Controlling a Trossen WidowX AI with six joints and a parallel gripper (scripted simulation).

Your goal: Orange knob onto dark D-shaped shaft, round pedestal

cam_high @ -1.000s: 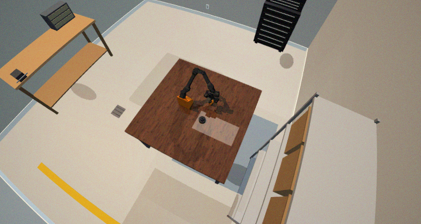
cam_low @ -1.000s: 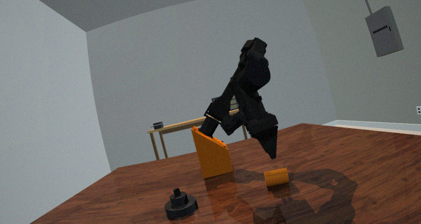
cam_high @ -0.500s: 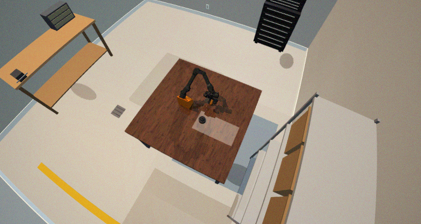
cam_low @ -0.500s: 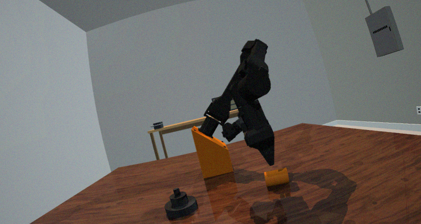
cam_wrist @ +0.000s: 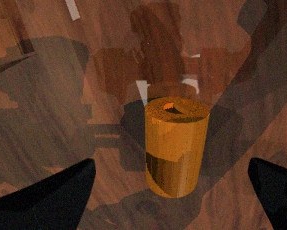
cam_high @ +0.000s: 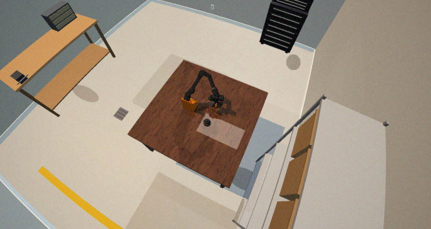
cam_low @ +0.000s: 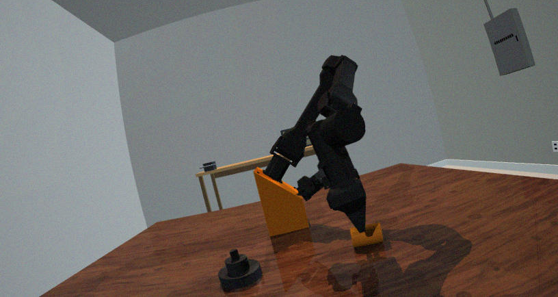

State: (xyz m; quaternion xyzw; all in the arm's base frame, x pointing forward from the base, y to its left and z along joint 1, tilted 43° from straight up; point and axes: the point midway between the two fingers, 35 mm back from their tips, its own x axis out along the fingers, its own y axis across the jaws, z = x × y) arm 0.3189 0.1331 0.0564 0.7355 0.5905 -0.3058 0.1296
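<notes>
The orange knob is 30 mm below my gripper tip and 10 mm to the left of it. From my gripper tip the other things lie so: dark pedestal: 250 mm to the right, 20 mm below, 10 mm behind.
</notes>
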